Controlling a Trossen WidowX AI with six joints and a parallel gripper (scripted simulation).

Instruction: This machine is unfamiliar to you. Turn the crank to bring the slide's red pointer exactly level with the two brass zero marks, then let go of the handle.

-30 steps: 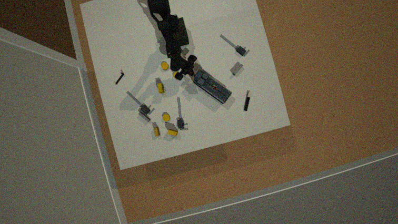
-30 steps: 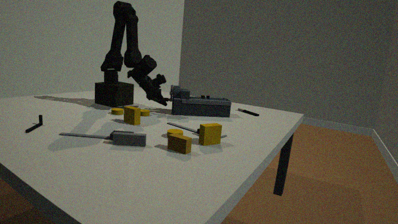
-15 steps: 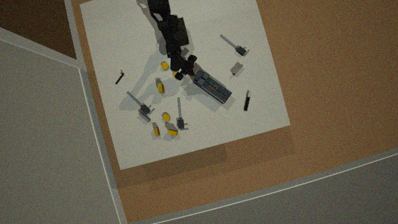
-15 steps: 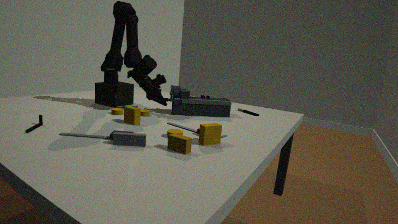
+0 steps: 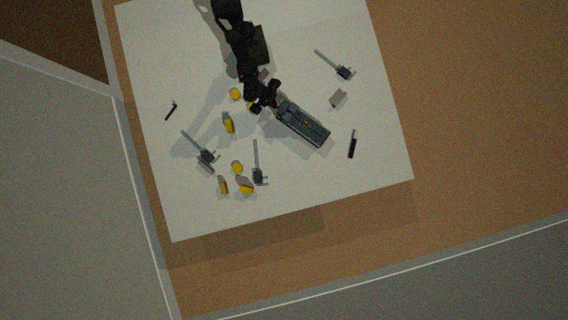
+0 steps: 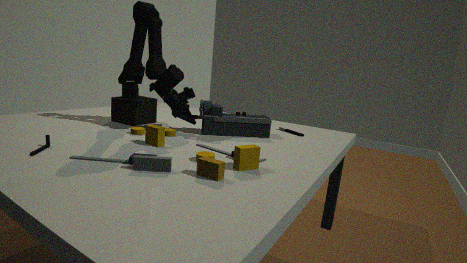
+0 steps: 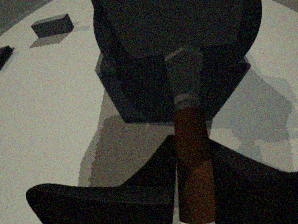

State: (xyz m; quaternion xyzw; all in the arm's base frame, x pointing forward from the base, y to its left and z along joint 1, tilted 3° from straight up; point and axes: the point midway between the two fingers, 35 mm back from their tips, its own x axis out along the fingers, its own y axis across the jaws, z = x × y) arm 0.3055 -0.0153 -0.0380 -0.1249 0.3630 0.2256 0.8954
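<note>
The brown crank handle lies 30 mm above my gripper tip, 20 mm behind it and 10 mm to the right of it. Round my gripper tip: slide: 160 mm ahead, 100 mm to the left, 50 mm above; black l-shaped key: 480 mm to the right, 220 mm behind, 20 mm below; black bar: 310 mm ahead, 290 mm to the left, 30 mm below.
</note>
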